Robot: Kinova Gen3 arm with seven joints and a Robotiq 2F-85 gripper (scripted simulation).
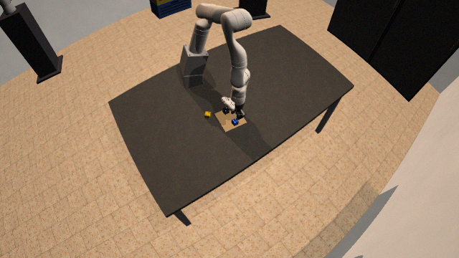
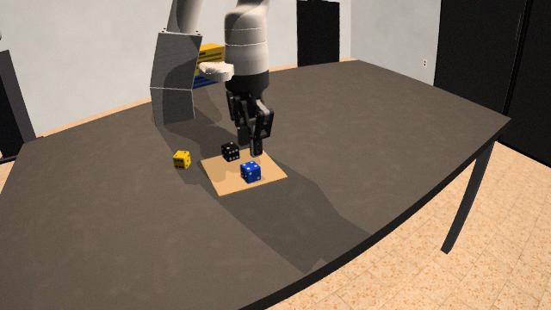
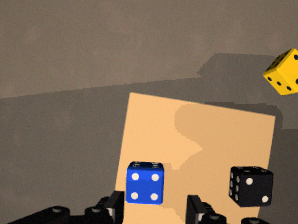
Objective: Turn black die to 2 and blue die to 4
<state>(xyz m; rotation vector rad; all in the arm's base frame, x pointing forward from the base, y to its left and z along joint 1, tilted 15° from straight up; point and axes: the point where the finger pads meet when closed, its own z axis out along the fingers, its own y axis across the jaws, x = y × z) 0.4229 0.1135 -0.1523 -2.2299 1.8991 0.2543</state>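
Now: hand 1 cm short of the blue die and 6 cm above it. Round my hand: yellow die (10 cm behind, 13 cm to the right, 6 cm below); then tan mat (3 cm behind, 1 cm to the right, 8 cm below); then black die (8 cm behind, 2 cm to the right, 6 cm below).
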